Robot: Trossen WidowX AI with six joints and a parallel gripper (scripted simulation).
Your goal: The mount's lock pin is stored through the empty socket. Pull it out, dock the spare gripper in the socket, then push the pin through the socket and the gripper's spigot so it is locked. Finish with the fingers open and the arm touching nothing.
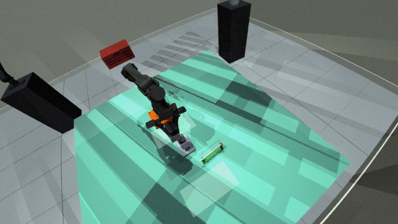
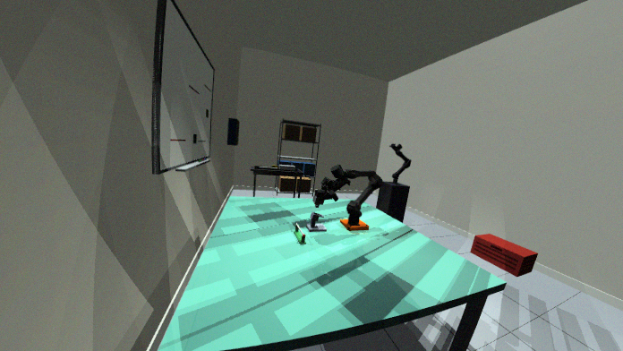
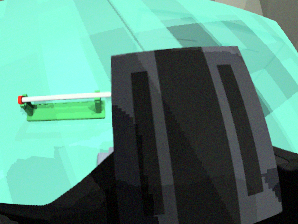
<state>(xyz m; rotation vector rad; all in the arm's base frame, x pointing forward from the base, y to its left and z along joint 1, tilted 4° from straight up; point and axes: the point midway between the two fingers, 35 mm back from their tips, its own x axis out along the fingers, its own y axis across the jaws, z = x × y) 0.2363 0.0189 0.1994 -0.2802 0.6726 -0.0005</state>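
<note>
Now: gripper tip 110 mm short of the green bracket strip, 130 mm to the right of it and 170 mm above it. Round my gripper tip: mount socket (20 mm to the left, 140 mm below); spare gripper (10 mm behind, 10 mm below).
</note>
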